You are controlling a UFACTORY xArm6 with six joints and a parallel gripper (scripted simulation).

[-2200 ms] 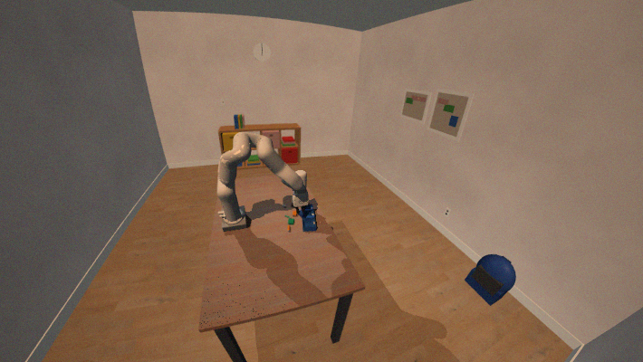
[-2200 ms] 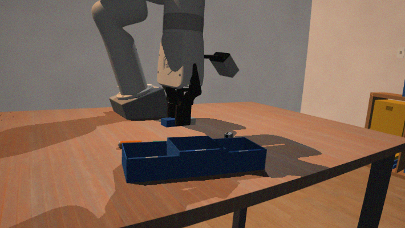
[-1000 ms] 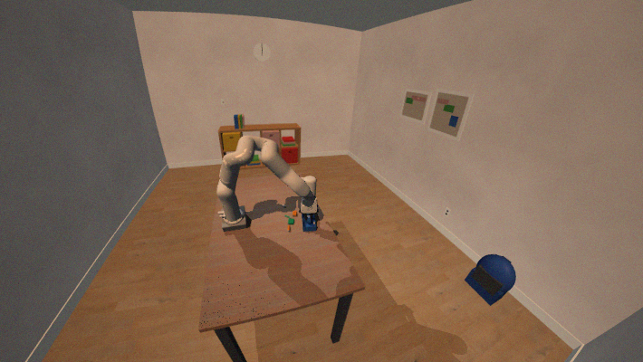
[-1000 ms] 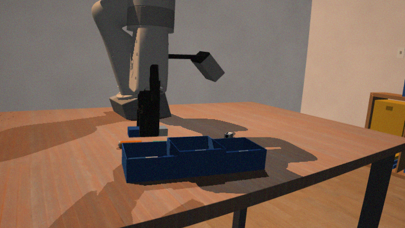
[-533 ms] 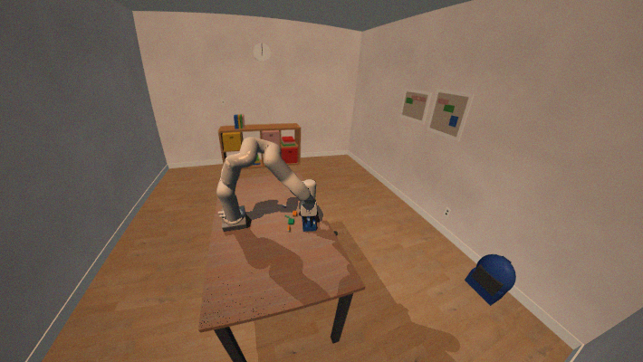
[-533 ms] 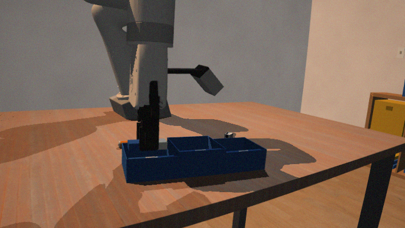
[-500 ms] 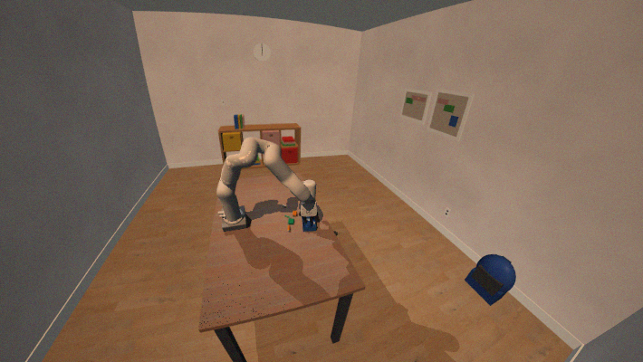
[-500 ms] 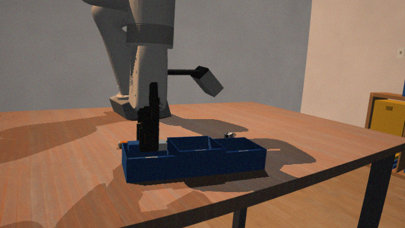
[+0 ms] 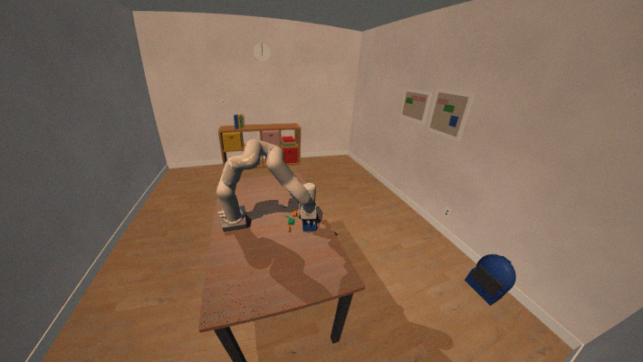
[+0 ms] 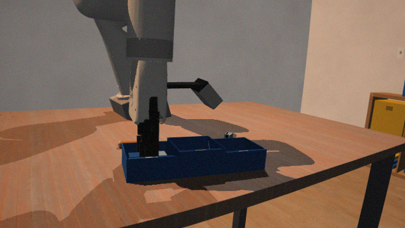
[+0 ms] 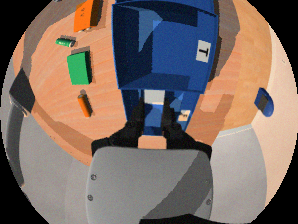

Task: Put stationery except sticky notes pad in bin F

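Right now the blue-and-white piece is 1 cm to the left of my hand and 2 cm below it. Also, from my hand: green block 10 cm behind, 7 cm to the left, 3 cm below; then orange marker 13 cm behind, 3 cm below; then three joined blue bins 2 cm ahead, 8 cm to the left, 2 cm below.
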